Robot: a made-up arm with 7 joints. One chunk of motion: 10 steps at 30 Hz.
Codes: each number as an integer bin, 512 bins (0 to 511) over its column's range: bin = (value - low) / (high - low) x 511, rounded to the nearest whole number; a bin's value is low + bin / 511 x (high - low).
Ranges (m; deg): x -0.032..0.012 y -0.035..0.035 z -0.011..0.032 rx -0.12..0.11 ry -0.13..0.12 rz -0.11..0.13
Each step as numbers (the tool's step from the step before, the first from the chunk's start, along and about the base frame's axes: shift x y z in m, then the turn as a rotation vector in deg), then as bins.
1 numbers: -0.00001 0.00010 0.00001 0.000 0.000 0.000
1 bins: 372 256 131 267 266 234
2 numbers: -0.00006 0.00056 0.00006 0.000 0.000 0.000
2 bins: 371 260 131 267 266 234
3 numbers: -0.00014 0.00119 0.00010 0.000 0.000 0.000
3 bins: 370 264 132 267 266 234
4 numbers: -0.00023 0.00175 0.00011 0.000 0.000 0.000
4 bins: 369 268 132 267 266 234
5 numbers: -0.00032 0.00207 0.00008 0.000 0.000 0.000
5 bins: 368 271 132 267 266 234
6 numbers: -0.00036 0.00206 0.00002 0.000 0.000 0.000
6 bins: 367 271 131 267 266 234
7 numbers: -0.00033 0.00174 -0.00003 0.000 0.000 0.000
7 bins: 368 268 130 267 266 234
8 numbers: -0.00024 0.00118 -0.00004 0.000 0.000 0.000
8 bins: 369 264 130 267 266 234
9 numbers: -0.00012 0.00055 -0.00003 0.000 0.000 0.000
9 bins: 370 260 130 267 266 234
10 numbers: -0.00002 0.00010 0.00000 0.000 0.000 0.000
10 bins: 371 256 131 267 266 234
